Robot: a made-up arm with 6 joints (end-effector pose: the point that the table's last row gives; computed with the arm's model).
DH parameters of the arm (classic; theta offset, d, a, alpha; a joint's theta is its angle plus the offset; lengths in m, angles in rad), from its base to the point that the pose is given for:
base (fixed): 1.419 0 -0.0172 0
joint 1: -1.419 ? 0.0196 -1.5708
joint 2: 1.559 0 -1.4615 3.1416
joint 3: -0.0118 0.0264 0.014 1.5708
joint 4: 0 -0.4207 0.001 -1.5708
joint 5: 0 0.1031 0.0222 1.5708
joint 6: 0 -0.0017 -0.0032 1.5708
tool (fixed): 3.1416 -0.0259 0 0
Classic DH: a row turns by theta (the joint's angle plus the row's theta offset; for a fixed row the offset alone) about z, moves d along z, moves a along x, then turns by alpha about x.
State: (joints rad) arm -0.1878 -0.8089 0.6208 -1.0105 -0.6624 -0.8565
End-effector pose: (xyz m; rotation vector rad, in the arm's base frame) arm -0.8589 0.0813 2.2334 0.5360 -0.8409 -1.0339
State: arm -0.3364 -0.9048 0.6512 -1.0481 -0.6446 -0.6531
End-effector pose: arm -0.9638 0.2525 2.1505 0.4477 -1.1842 -1.1736
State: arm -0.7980 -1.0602 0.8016 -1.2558 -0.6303 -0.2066
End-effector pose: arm -0.9034 0.8412 1.9933 0.0463 -1.9629 -1.3697
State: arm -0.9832 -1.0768 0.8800 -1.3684 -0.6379 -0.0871
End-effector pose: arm -0.7489 1.0427 1.9738 -0.1475 -2.1699 -1.3510
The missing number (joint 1, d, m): 0.8624
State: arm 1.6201 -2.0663 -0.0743 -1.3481 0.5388 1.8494
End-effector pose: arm 0.1115 -1.3479 0.5794 0.7778 -0.7168 -1.9411
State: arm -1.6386 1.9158 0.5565 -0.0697 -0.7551 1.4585
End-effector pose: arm -0.2309 -1.4747 -0.0351 -1.0181 0.1586 -0.1888
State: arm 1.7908 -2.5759 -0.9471 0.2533 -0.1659 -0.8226
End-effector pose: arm 0.3132 -0.7166 0.0359 1.3744 -0.6198 -0.5806
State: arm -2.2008 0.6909 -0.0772 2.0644 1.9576 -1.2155
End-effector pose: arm -0.7478 -1.1132 1.7354 -0.8535 -0.7658 -1.3997
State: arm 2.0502 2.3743 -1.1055 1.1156 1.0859 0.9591
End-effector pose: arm -0.2207 0.5681 -0.1228 0.5178 -0.4230 2.6486
